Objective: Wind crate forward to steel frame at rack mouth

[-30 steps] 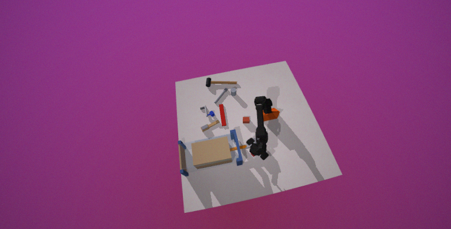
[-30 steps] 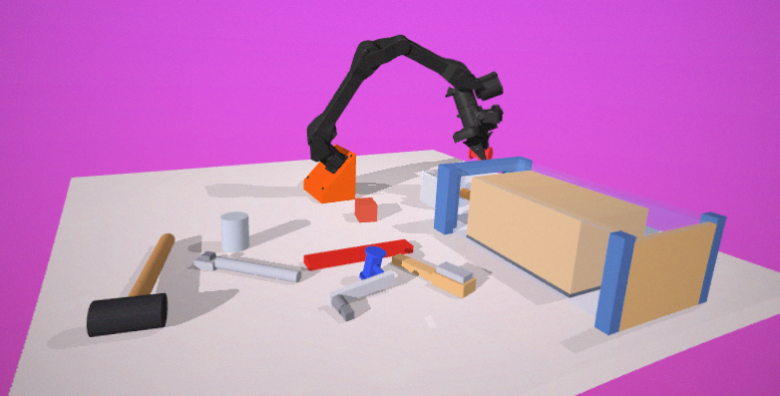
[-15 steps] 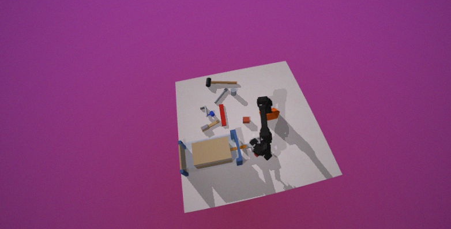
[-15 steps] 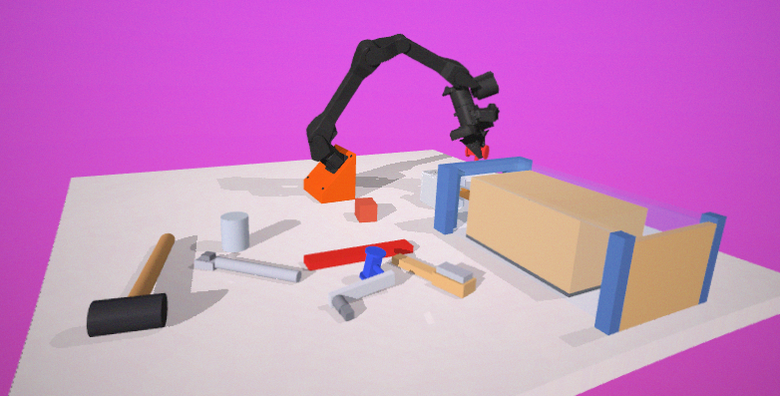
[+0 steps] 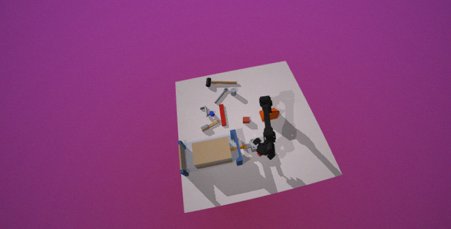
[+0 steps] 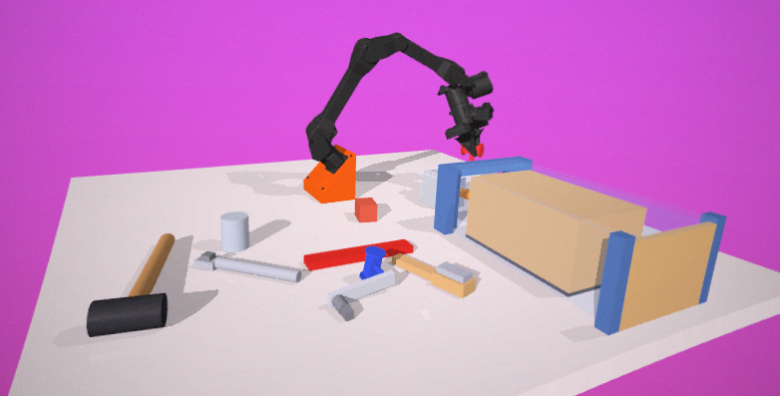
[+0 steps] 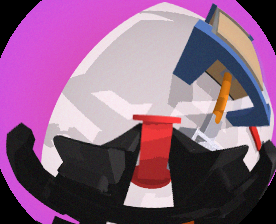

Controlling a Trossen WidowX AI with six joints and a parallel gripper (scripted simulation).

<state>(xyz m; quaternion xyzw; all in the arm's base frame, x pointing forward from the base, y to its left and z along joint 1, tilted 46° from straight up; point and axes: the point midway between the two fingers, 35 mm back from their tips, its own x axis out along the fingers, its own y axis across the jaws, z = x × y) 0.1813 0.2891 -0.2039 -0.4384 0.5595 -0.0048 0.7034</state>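
Right now the red-knobbed crank is 1 cm behind my gripper tip, 5 cm to the right of it and 3 cm below it. The rest, counted from my gripper tip: rack 39 cm ahead, 11 cm to the right, 6 cm below; then red knob 1 cm behind, 1 cm to the right; then grey winch 3 cm behind, 12 cm to the right, 10 cm below.
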